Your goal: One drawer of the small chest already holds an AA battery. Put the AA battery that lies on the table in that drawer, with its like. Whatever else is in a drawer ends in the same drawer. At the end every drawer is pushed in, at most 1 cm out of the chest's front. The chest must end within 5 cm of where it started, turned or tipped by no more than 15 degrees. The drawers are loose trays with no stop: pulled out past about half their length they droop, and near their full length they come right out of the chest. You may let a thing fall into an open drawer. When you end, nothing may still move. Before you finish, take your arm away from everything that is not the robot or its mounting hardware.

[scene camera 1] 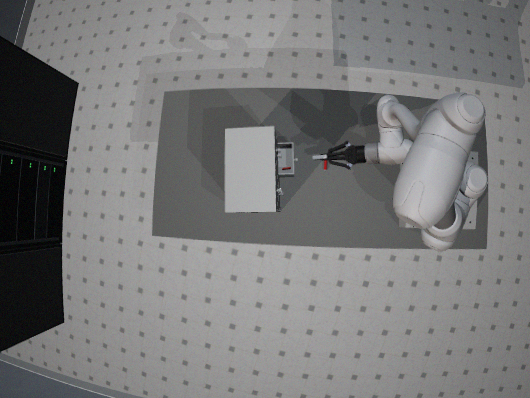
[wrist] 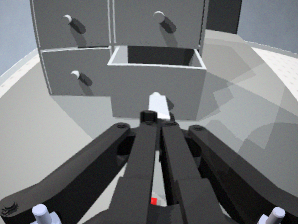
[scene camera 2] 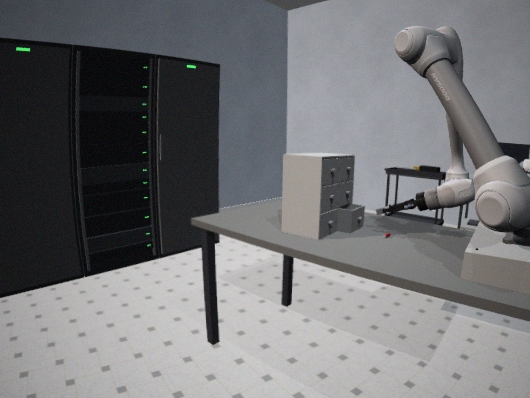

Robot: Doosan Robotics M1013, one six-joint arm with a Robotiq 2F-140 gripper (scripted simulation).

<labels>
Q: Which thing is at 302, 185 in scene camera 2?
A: A small white chest.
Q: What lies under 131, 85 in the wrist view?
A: A drawer.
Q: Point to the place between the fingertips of the gripper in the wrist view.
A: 156, 107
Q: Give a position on a drawer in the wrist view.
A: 75, 71
</labels>
